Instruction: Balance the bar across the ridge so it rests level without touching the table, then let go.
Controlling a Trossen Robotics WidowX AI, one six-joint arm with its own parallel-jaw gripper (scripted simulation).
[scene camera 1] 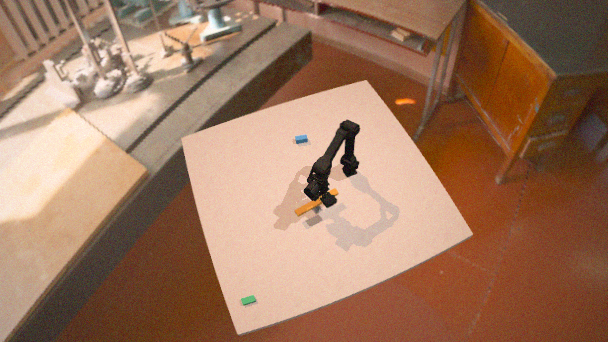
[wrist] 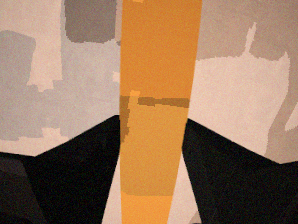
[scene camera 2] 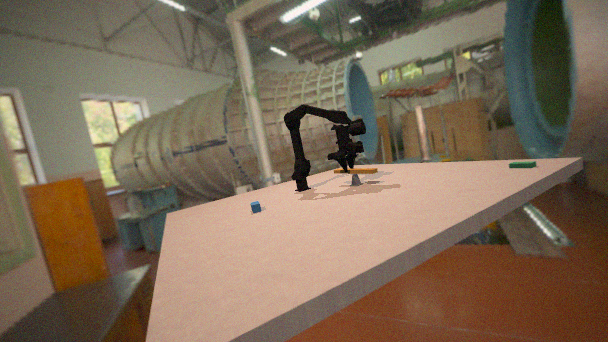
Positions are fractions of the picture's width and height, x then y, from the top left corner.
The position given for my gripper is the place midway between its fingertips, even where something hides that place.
Note:
My gripper (wrist: 0.51, 0.56) carries an orange bar (wrist: 0.53, 0.23).

